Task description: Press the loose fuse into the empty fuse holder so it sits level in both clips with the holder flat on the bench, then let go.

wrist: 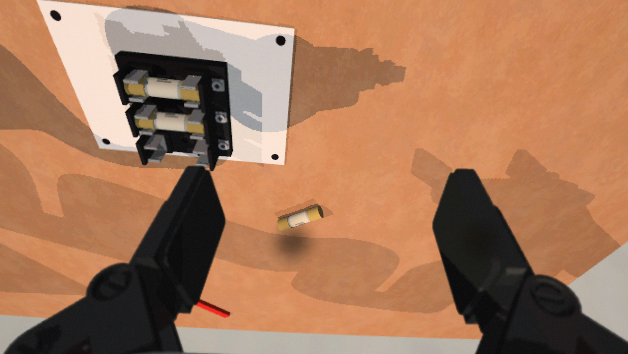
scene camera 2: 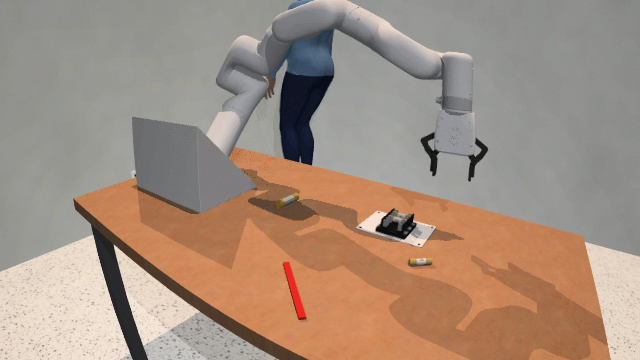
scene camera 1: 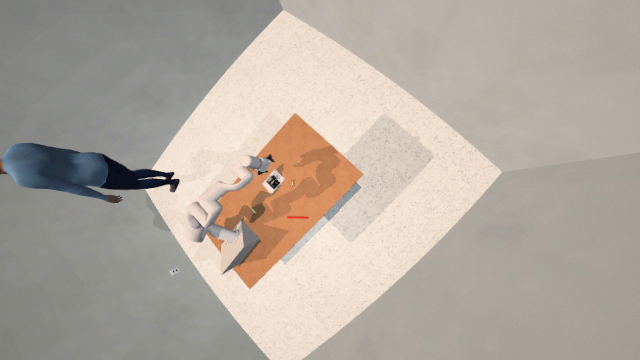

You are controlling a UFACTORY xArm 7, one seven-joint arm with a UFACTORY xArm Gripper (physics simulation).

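Places are measured from the arm's base along level axes (x ahead, y left, z up), in millimetres.
Pixels of known places: gripper, fingertip midpoint: (wrist: 327, 195) (scene camera 2: 451, 177) (scene camera 1: 270, 166); arm's base at its link origin: (scene camera 2: 210, 158) (scene camera 1: 234, 237).
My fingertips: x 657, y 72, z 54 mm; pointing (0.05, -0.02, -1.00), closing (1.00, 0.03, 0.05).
Note:
Ahead of a thing's pixels: the offset from my fingertips to its top centre. "spot": to the spot under its first point. Level surfaces: height alone.
The black fuse holder @[111 mm back, 33 mm right, 108 mm down] (scene camera 1: 273, 181) (scene camera 2: 396, 225) (wrist: 217, 102) sits on a white plate @[spot: 35 mm back, 48 mm right, 142 mm down] (scene camera 2: 425, 236) (wrist: 274, 75) on the bench. In the wrist view, two of its slots hold fuses and the slot nearest the loose fuse is empty, with bare clips. A loose fuse with brass-coloured caps and a pale middle (scene camera 1: 293, 183) (scene camera 2: 420, 262) (wrist: 300, 218) lies on the bench beside the plate. A second loose fuse @[410 mm back, 45 mm right, 123 mm down] (scene camera 1: 254, 211) (scene camera 2: 287, 200) lies nearer the arm's base. My gripper (scene camera 1: 266, 165) (scene camera 2: 452, 177) (wrist: 327, 195) is open and empty, high above the bench, beyond the plate in scene camera 2.
A red bar @[208 mm back, 375 mm right, 137 mm down] (scene camera 1: 298, 217) (scene camera 2: 294, 290) (wrist: 214, 309) lies on the bench @[144 mm down] (scene camera 2: 350, 300). A grey wedge-shaped block (scene camera 1: 237, 250) (scene camera 2: 167, 160) stands by the arm's base. A person in blue (scene camera 1: 60, 170) (scene camera 2: 307, 60) stands behind the bench.

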